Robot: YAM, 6 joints.
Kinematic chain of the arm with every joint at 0, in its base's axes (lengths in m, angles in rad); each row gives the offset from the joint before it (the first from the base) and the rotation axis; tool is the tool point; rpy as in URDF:
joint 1: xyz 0 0 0.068 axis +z
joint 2: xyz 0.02 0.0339 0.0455 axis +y
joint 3: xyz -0.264 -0.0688 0 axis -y
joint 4: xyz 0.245 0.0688 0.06 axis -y
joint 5: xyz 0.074 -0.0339 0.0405 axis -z
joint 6: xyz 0.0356 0 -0.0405 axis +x
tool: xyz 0 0 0 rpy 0 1.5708 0
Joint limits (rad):
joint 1: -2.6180..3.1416
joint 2: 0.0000..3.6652
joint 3: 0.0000..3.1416
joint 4: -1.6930..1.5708
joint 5: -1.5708..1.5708
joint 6: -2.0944..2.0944
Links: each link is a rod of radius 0.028 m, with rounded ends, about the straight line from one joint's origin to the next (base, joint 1, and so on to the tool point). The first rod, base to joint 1, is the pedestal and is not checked.
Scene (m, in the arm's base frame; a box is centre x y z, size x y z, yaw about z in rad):
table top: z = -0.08
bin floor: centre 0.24 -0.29 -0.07 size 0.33 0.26 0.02 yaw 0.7
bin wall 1: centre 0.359 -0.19 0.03 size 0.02 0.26 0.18 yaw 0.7
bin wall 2: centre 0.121 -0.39 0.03 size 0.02 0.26 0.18 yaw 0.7
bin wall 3: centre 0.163 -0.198 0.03 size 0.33 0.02 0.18 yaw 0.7
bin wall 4: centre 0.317 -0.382 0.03 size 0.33 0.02 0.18 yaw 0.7
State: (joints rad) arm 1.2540 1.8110 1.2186 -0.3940 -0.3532 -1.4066
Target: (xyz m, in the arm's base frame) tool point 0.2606 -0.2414 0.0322
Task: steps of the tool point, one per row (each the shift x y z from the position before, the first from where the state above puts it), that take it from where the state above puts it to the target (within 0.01 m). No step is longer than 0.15 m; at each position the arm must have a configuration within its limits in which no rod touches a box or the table.
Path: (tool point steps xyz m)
1: 0.0980 -0.0483 0.0048
2: 0.0793 -0.0738 0.0047
3: 0.0543 -0.0927 0.0046
4: 0.0252 -0.1035 0.0046
5: -0.0056 -0.1053 0.0046
6: -0.0354 -0.0984 0.0044
7: -0.0615 -0.0832 0.0044
8: 0.0099 -0.0095 -0.0972
9: -0.0099 0.0095 -0.0960

